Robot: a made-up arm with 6 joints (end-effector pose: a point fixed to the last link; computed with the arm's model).
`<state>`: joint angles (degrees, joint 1 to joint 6).
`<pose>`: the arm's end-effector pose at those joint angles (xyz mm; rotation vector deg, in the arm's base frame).
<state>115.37 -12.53 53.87 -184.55 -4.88 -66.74</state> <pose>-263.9 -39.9 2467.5 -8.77 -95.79 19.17</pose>
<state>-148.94 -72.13 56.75 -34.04 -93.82 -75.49</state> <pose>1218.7 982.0 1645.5 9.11 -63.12 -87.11</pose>
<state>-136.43 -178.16 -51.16 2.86 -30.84 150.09</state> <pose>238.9 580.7 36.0 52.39 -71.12 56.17</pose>
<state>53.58 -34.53 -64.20 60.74 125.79 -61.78</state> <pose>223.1 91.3 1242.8 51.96 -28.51 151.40</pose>
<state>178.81 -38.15 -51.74 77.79 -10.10 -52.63</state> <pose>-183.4 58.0 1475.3 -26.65 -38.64 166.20</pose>
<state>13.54 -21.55 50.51 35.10 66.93 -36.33</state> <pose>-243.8 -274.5 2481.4 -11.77 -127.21 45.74</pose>
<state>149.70 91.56 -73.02 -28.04 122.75 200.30</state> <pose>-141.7 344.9 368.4 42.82 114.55 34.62</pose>
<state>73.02 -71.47 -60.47 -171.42 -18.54 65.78</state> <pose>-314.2 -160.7 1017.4 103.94 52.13 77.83</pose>
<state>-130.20 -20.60 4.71 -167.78 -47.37 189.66</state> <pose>-67.3 -467.9 1936.4 -91.95 -14.00 -110.45</pose>
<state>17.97 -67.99 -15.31 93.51 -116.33 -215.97</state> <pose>-727.2 -219.4 1804.7 -117.88 119.29 23.12</pose>
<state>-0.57 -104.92 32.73 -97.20 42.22 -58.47</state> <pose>-1604.9 48.1 991.2 -68.81 48.29 -126.65</pose>
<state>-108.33 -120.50 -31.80 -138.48 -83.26 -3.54</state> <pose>439.8 717.0 791.3 6.32 -6.38 30.28</pose>
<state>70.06 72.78 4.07 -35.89 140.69 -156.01</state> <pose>637.0 1146.8 -5.4 -143.08 -15.21 -91.05</pose>
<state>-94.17 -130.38 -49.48 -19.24 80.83 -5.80</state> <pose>-192.7 686.1 606.8 -98.33 -131.01 -12.39</pose>
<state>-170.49 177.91 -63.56 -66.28 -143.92 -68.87</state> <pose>148.8 129.5 225.7 60.11 -20.06 -129.58</pose>
